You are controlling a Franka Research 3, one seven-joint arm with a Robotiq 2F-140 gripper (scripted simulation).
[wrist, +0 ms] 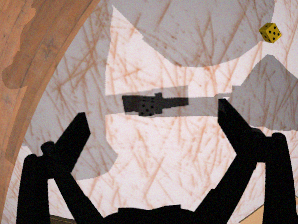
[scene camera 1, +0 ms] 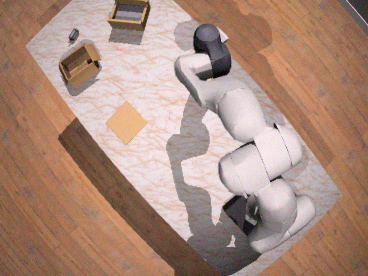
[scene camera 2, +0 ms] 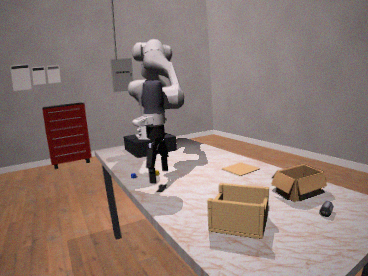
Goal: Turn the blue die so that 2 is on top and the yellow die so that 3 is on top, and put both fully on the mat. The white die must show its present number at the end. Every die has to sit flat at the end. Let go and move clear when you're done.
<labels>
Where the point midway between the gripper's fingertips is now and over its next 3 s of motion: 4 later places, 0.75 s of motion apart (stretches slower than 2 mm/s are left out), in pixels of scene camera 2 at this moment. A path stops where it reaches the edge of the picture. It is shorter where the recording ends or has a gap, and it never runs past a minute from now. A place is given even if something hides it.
The gripper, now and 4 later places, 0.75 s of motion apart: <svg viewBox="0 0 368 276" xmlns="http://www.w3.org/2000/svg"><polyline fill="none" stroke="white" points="159,176 157,170 155,163 155,159 152,145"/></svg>
</labels>
